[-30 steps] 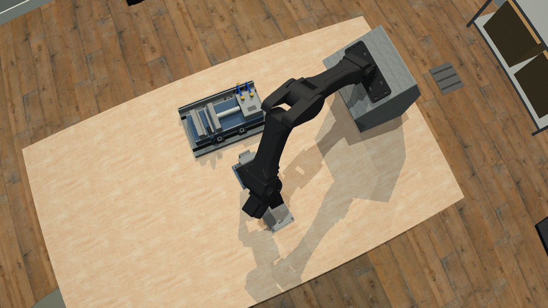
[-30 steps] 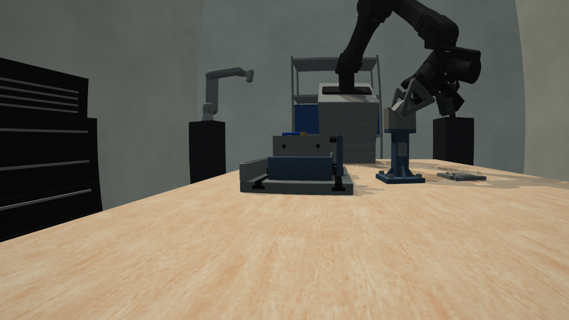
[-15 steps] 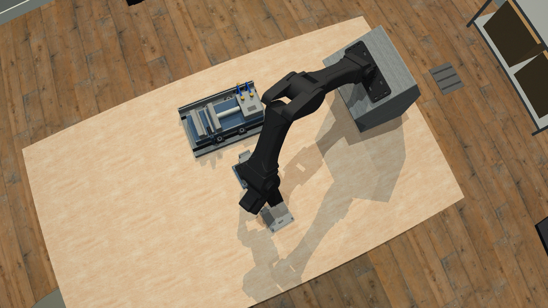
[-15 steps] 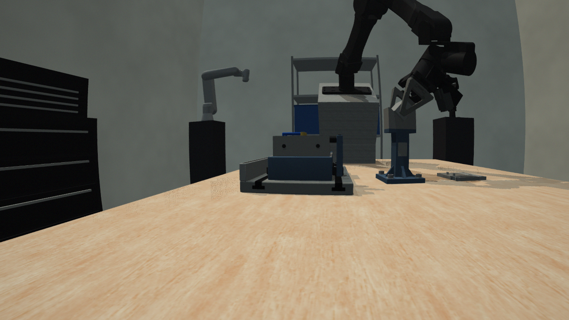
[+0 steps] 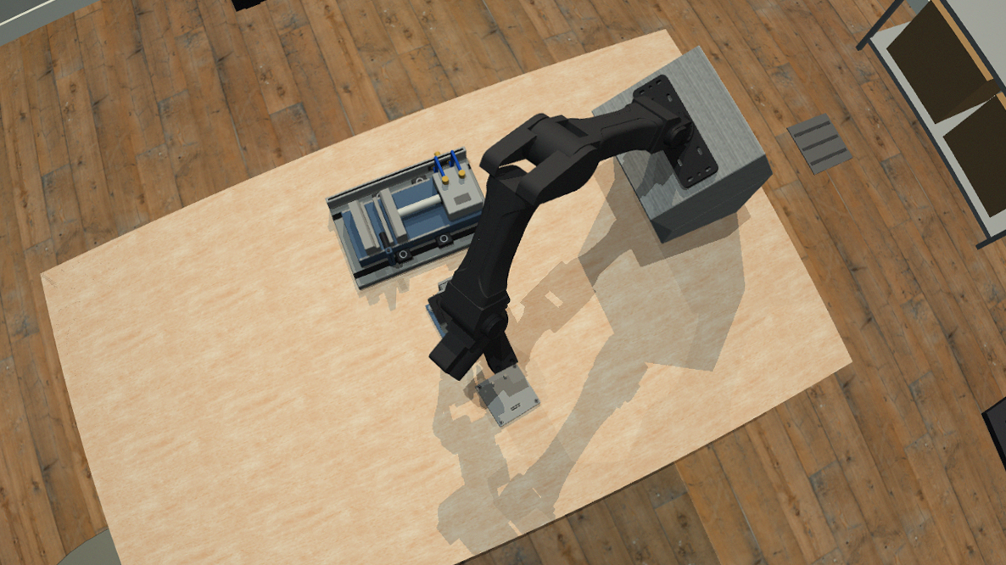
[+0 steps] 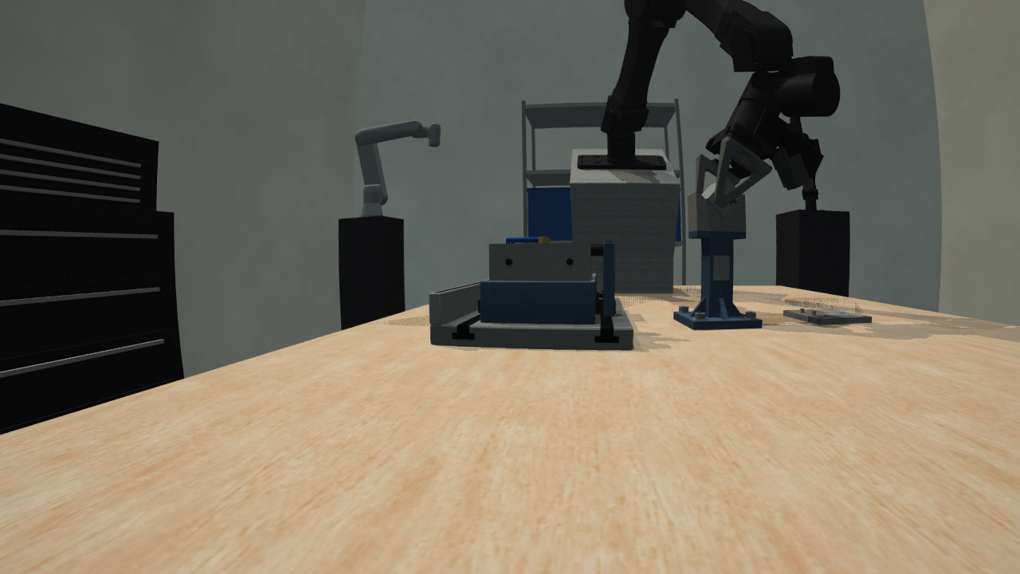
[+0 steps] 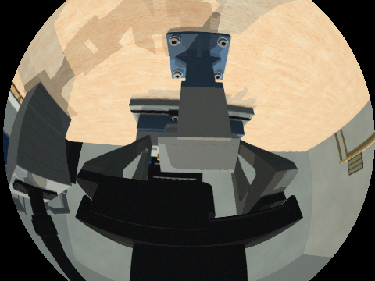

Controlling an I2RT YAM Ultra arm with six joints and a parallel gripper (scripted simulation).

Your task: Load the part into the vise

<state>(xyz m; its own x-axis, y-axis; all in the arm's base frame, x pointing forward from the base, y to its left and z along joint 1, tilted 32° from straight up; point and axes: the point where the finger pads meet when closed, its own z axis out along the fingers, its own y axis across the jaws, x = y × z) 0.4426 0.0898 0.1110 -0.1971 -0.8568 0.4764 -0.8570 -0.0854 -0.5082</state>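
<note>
Now: the part 10 mm ahead of my hand and 10 mm to the left of it. Also, from my hand: work stop rod: 90 mm ahead, 160 mm to the right, 60 mm below; then air cylinder: 80 mm behind, 210 mm to the right, 80 mm below; then vise: 20 mm ahead, 210 mm to the right, 110 mm below.
</note>
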